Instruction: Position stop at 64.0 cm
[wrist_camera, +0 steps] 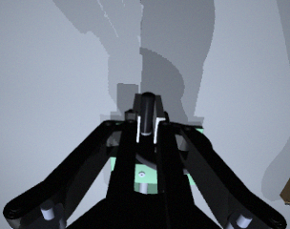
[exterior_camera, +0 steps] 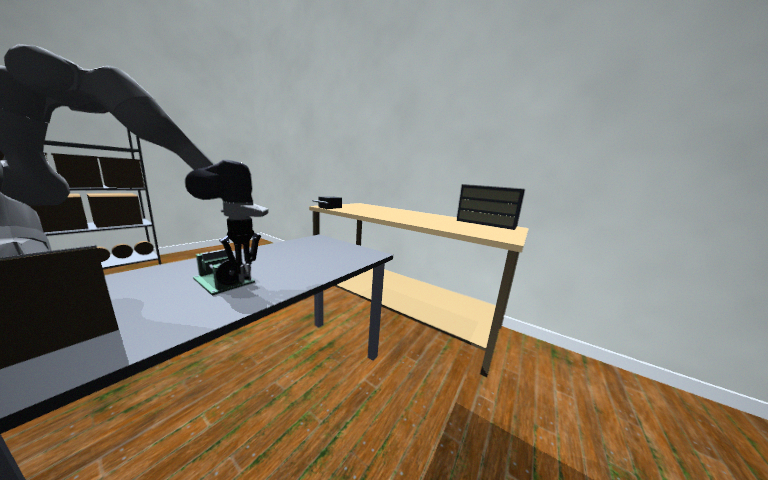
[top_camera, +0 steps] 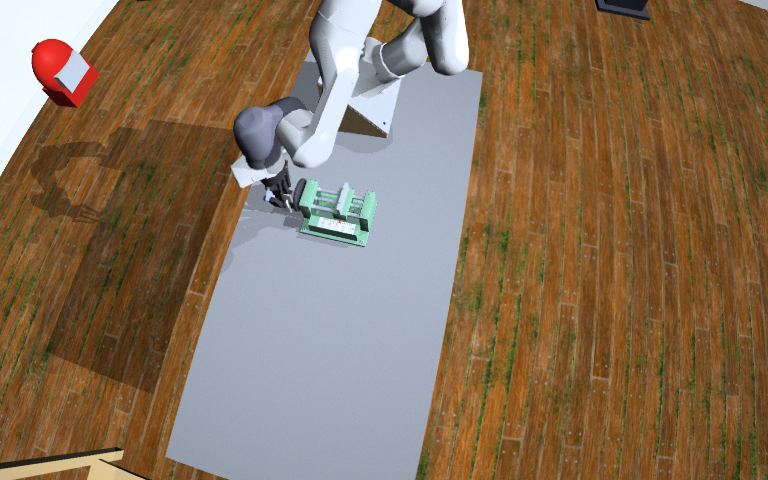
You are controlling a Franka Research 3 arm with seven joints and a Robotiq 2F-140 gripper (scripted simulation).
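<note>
The dark handwheel lies 10 mm behind my hand, 20 mm to the left of it and 10 mm below it. Round my hand: stop carriage (170 mm to the left, 20 mm above).
</note>
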